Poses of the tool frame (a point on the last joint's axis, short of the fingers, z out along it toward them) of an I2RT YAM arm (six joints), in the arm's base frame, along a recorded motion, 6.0 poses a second.
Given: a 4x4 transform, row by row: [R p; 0 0 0 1], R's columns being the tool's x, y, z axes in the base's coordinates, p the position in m. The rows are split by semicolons.
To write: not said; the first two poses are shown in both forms.
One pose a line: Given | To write
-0.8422 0.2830 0.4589 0.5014; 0.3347 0.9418 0.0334 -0.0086; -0.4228 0.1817 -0.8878 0.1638; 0 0 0 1 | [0.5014 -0.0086 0.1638], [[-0.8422 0.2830 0.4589], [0.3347 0.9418 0.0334], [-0.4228 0.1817 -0.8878]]
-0.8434 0.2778 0.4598 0.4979; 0.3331 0.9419 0.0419 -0.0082; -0.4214 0.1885 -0.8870 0.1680; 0 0 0 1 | [0.4979 -0.0082 0.1680], [[-0.8434 0.2778 0.4598], [0.3331 0.9419 0.0419], [-0.4214 0.1885 -0.8870]]
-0.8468 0.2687 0.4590 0.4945; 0.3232 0.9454 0.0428 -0.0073; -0.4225 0.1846 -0.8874 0.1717; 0 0 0 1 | [0.4945 -0.0073 0.1717], [[-0.8468 0.2687 0.4590], [0.3232 0.9454 0.0428], [-0.4225 0.1846 -0.8874]]
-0.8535 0.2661 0.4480 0.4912; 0.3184 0.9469 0.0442 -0.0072; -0.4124 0.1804 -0.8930 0.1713; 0 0 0 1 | [0.4912 -0.0072 0.1713], [[-0.8535 0.2661 0.4480], [0.3184 0.9469 0.0442], [-0.4124 0.1804 -0.8930]]
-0.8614 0.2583 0.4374 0.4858; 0.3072 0.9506 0.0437 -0.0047; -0.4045 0.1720 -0.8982 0.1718; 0 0 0 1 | [0.4858 -0.0047 0.1718], [[-0.8614 0.2583 0.4374], [0.3072 0.9506 0.0437], [-0.4045 0.1720 -0.8982]]
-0.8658 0.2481 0.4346 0.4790; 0.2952 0.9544 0.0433 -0.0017; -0.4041 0.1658 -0.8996 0.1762; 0 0 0 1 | [0.4790 -0.0017 0.1762], [[-0.8658 0.2481 0.4346], [0.2952 0.9544 0.0433], [-0.4041 0.1658 -0.8996]]
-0.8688 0.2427 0.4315 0.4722; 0.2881 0.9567 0.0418 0.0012; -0.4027 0.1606 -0.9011 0.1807; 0 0 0 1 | [0.4722 0.0012 0.1807], [[-0.8688 0.2427 0.4315], [0.2881 0.9567 0.0418], [-0.4027 0.1606 -0.9011]]
